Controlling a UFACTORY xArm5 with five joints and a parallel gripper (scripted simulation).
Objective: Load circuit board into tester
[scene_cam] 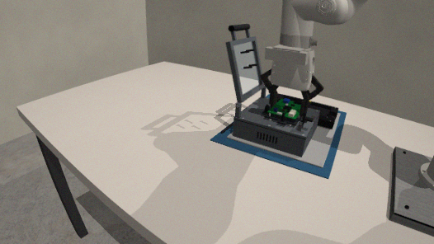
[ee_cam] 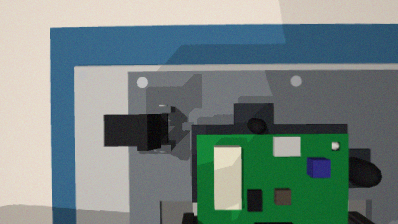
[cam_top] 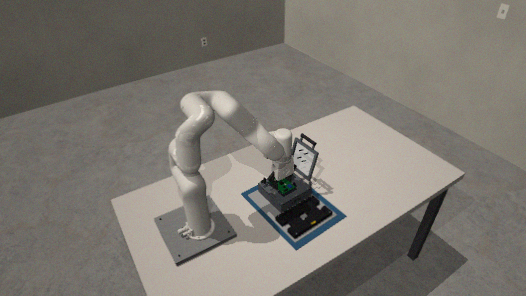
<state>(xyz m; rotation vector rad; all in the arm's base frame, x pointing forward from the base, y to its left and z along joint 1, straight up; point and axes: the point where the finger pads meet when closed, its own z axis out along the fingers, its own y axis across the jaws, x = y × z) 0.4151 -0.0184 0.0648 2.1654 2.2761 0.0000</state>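
Right now the green circuit board is right at my hand. From my hand the other things lie so: dark nest (1 cm to the left, 1 cm below, 1 cm ahead); then tester lid (12 cm ahead, 10 cm above, 1 cm to the left).
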